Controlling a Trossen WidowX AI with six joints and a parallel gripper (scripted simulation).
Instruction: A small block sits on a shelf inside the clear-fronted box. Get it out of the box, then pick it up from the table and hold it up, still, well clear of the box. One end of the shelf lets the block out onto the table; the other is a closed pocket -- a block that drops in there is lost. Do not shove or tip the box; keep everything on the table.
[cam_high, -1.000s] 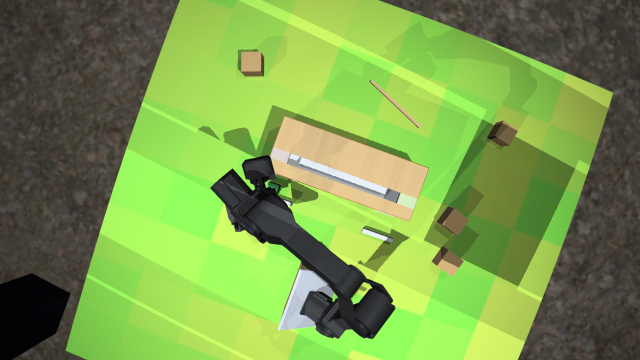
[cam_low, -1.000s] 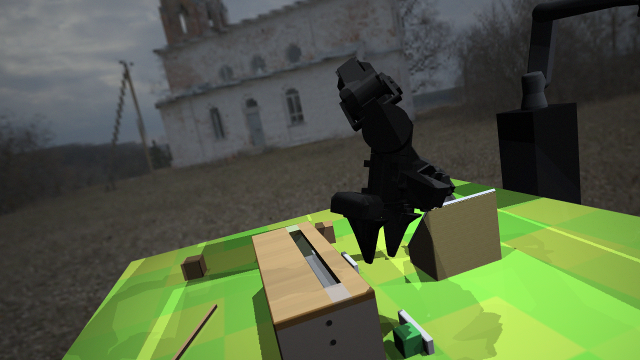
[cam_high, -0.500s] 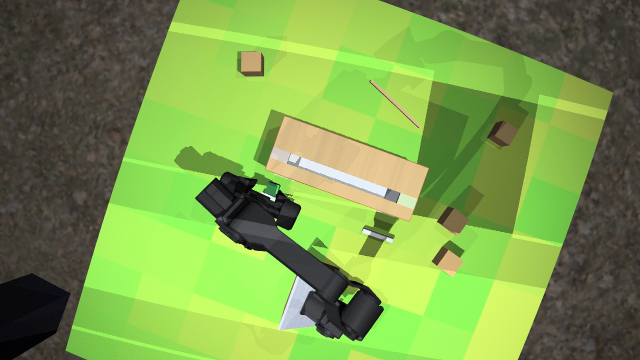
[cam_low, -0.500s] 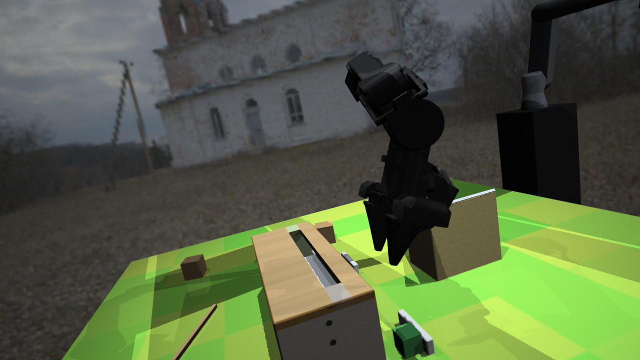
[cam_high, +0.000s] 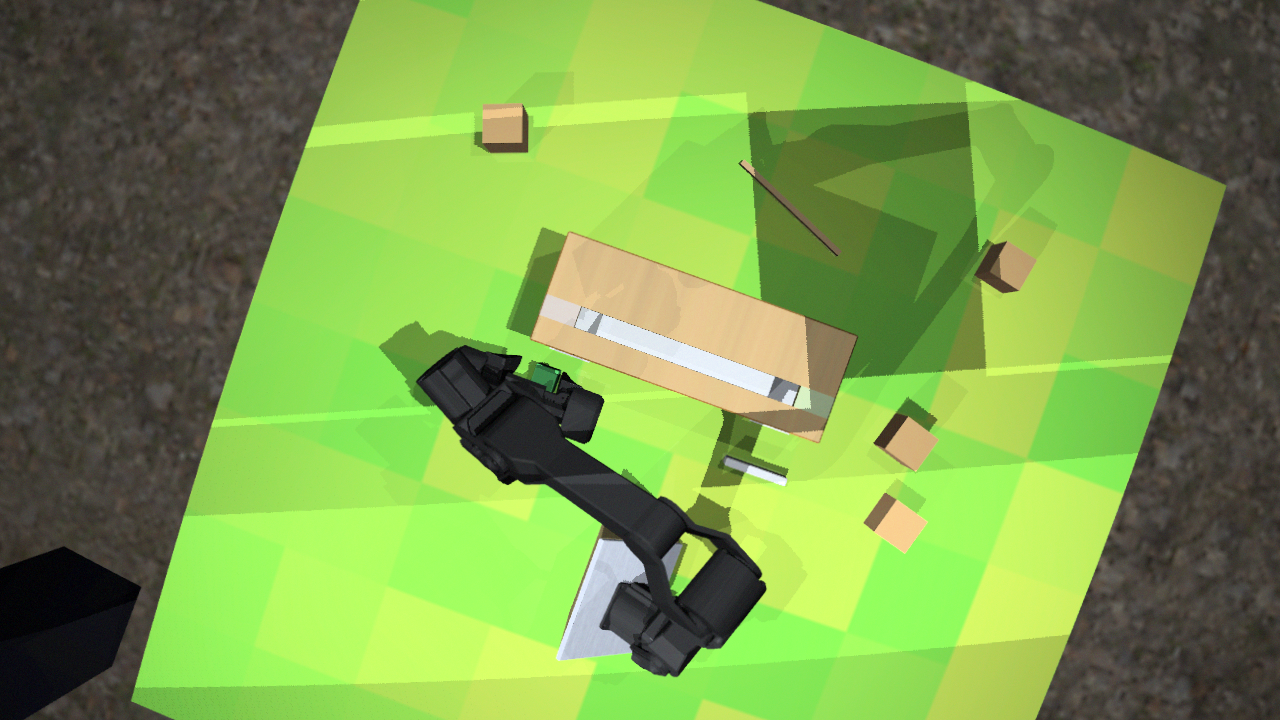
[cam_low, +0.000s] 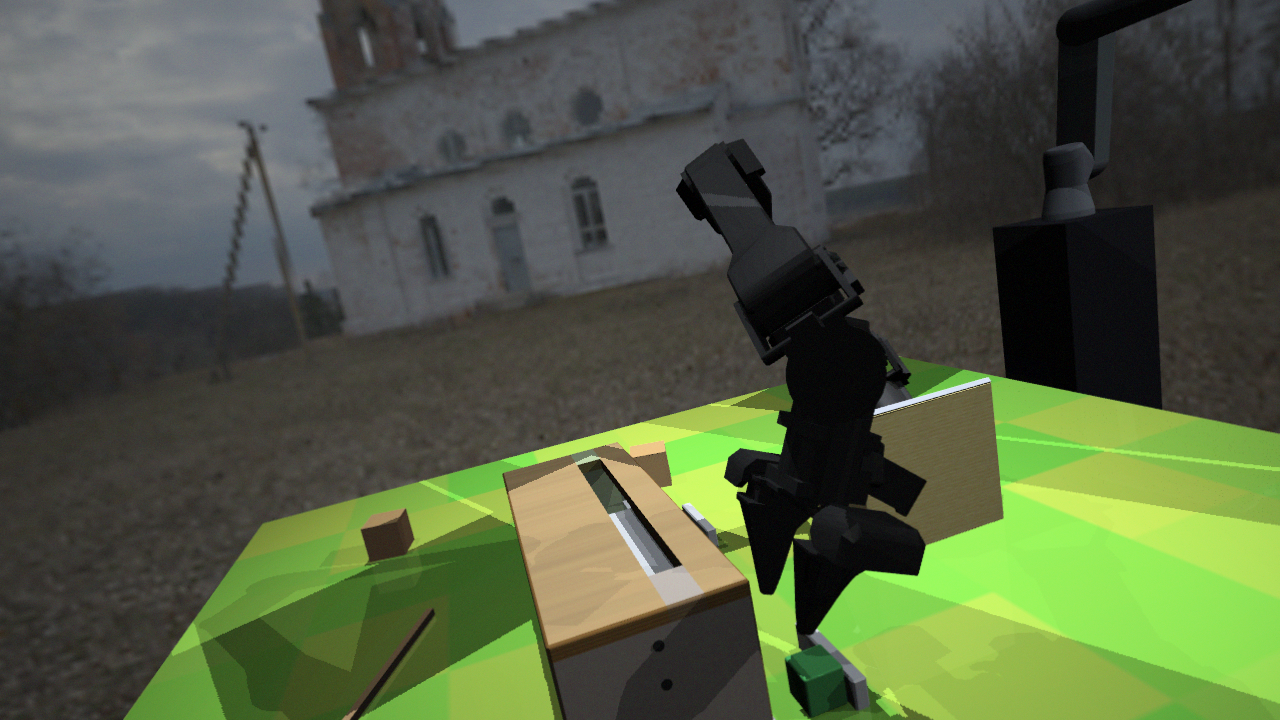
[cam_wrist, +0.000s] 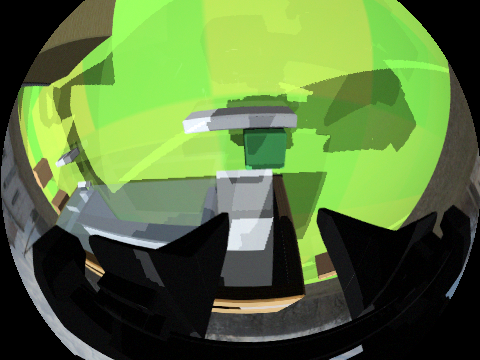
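Now: the green block 2 cm behind my gripper tip and 7 cm below it. Round my gripper tip: wooden-topped box (8 cm ahead, 17 cm to the right, 2 cm below); thin stick (34 cm ahead, 22 cm to the right, 8 cm below).
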